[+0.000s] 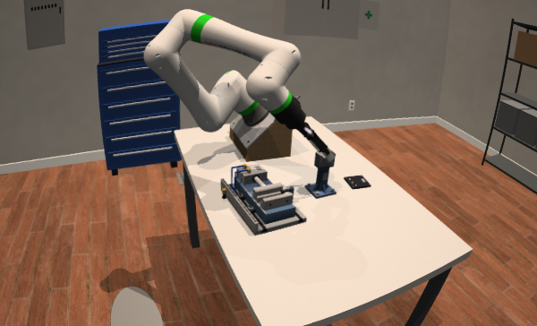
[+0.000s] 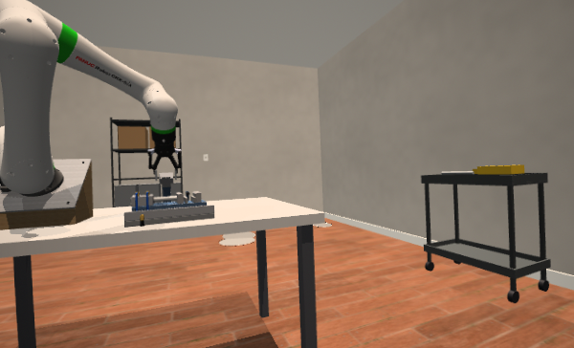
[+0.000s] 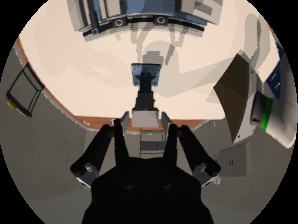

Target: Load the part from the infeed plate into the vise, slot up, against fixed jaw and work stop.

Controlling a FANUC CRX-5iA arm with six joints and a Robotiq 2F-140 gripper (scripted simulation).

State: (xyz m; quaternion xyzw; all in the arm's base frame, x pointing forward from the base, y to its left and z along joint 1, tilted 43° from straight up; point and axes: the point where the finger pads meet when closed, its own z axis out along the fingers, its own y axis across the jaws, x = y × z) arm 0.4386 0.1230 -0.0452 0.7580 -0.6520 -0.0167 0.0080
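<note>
The part is 2 cm to the left of my hand and 2 cm below it. From my hand the other things lie so: dark infeed plate (2 cm behind, 19 cm to the left, 17 cm below).
</note>
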